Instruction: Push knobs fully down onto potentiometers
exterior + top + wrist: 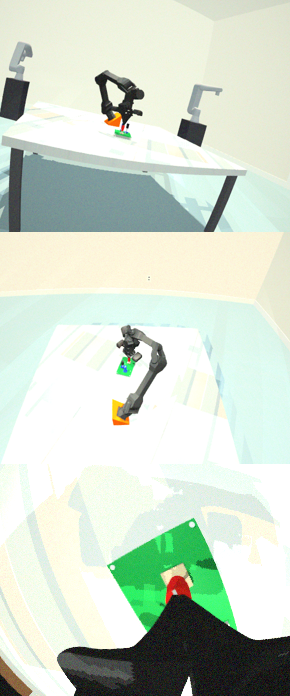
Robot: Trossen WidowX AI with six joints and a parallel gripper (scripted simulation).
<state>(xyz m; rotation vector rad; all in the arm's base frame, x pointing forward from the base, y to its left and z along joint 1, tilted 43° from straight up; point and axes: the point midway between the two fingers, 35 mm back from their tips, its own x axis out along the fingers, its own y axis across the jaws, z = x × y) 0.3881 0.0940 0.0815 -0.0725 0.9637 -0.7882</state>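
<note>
Right now my gripper tip is 10 mm above the red knob. The rest, counted from my gripper tip: blue knob: 80 mm behind, 10 mm to the left, 10 mm below.
</note>
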